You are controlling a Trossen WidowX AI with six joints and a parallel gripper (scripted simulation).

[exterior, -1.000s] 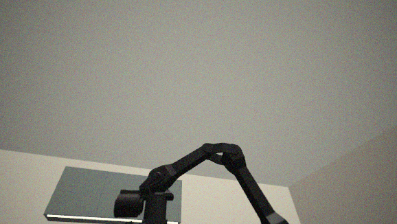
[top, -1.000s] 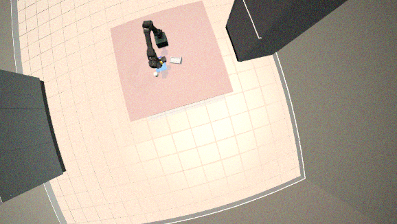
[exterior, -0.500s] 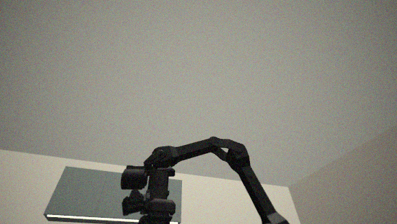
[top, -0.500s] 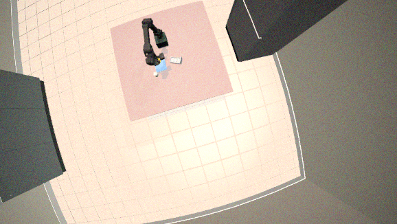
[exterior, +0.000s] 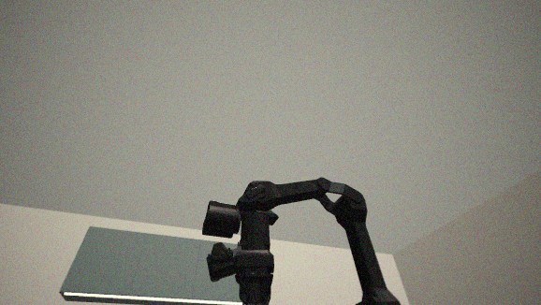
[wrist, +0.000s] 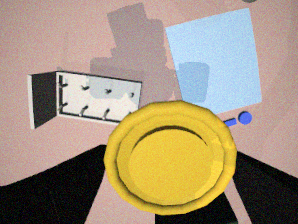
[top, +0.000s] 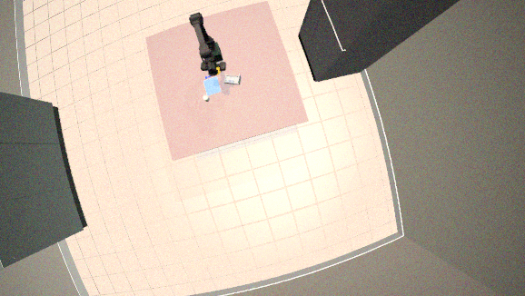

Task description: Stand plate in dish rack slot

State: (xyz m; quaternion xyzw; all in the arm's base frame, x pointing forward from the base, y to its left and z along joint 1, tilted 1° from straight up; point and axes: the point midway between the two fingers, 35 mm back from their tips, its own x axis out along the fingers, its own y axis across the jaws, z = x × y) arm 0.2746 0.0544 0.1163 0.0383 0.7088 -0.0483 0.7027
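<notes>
My gripper tip is 10 cm to the right of the dish rack and 16 cm above it. Round my gripper tip: plate (1 cm above); small white cup (16 cm ahead, 14 cm to the right, 16 cm below).
</notes>
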